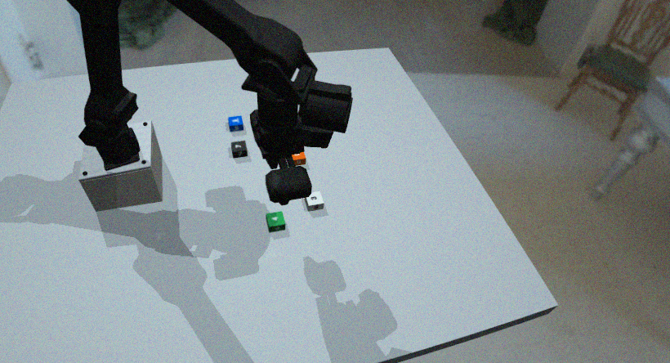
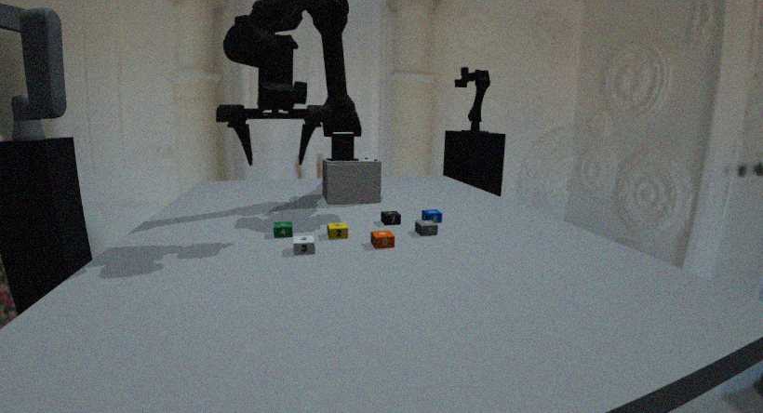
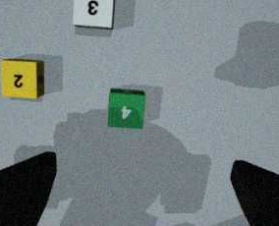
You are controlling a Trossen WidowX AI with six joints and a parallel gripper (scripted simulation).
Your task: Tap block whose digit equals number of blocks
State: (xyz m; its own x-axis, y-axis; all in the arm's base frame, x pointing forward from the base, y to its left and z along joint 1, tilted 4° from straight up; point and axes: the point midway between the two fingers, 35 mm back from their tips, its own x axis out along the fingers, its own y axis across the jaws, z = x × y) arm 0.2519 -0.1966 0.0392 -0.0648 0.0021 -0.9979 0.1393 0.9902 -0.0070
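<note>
Now: gripper tip 220 mm to the right of the black block, 120 mm above it and 10 mm past it. The rest, counted from my gripper tip: yellow block 120 mm below, 100 mm to the left, 30 mm ahead; then white block 120 mm below, 90 mm ahead, 30 mm to the left; then green block 120 mm below, 10 mm to the left.
</note>
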